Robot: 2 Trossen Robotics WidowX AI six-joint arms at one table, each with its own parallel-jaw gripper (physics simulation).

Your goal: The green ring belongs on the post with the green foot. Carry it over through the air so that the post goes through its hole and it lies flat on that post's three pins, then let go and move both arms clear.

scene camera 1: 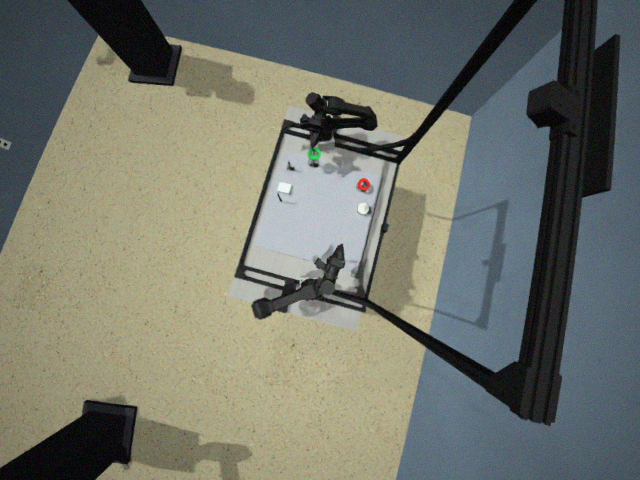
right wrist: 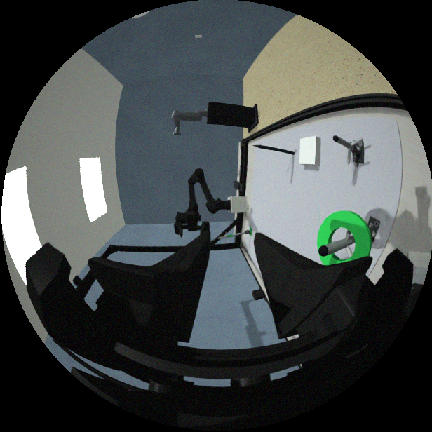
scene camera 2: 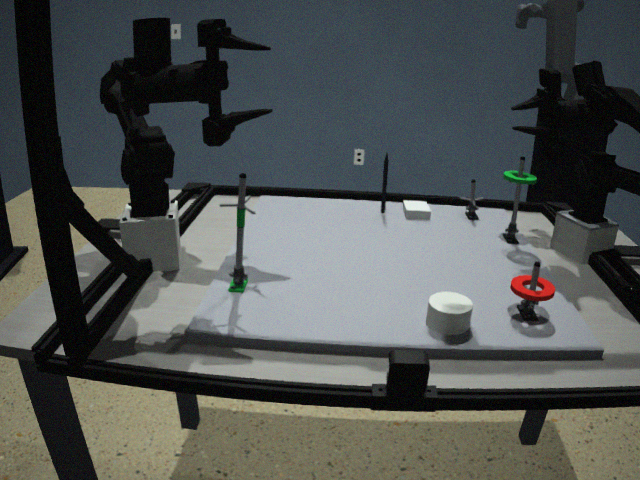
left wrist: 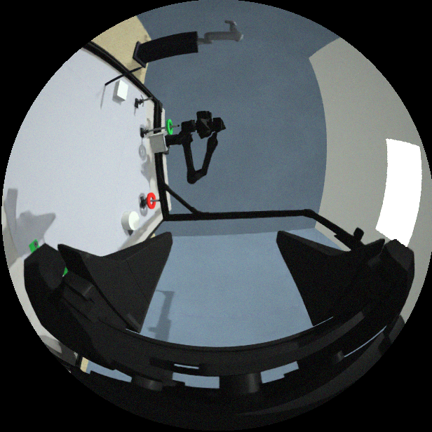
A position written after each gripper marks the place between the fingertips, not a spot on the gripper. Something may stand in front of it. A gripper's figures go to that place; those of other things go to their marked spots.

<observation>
The left gripper [scene camera 2: 271, 79]: 77 cm from the lens. The right gripper [scene camera 2: 512, 118] is 106 cm from the lens. A red ring [scene camera 2: 517, 283] is 82 cm from the lens. A green-footed post [scene camera 2: 238, 268]: 83 cm from the lens.
</observation>
